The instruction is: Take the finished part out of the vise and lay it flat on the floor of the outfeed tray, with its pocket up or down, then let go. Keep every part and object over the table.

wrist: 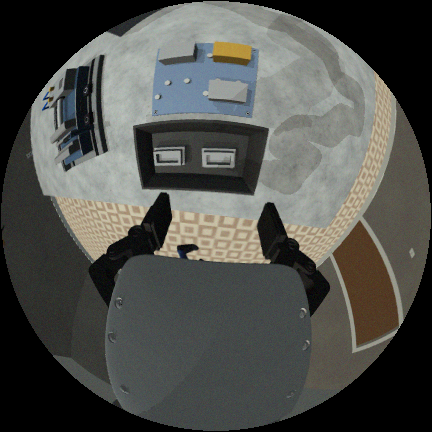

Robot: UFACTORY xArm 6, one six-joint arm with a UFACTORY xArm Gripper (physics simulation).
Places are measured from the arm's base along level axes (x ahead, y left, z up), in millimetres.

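Pixels of known places: gripper, fingertip midpoint: (215, 208).
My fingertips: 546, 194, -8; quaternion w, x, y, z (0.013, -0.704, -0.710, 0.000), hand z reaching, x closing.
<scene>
For each thing: its top centre in the pictures, then the offset to it from my fingertips, as dx, dy, dz. "spot": a spot on its surface instead.
- dark outfeed tray, surface spot: (200, 183) spot: +57, -27, -151
- left part, top centre: (166, 157) +0, -90, -137
- right part, top centre: (218, 159) -1, +2, -137
- vise, surface spot: (82, 107) spot: -154, -320, -146
- blue plate, top centre: (202, 73) -169, -42, -176
- yellow block, top centre: (232, 49) -218, +2, -140
- light grey block, top centre: (227, 89) -129, +4, -140
The dark outfeed tray (200, 183) lies ahead of the gripper in the wrist view. Two light grey parts with rectangular pockets lie on its floor, pockets up and apart from each other: a left part (170, 149) and a right part (218, 150). My gripper (215, 208) is open and empty, its fingers wide apart. Its fingertips appear beyond the tray's near wall, touching neither part. The vise (82, 107), dark blue and black with grey jaws, stands at the left of the view. Whether anything is between its jaws I cannot tell.
A blue plate (185, 102) with small pegs lies beyond the tray. It bears a grey block (177, 53), a yellow block (232, 53) and a light grey block (227, 91). A patterned band (220, 233) runs along the near and right edges of the table.
</scene>
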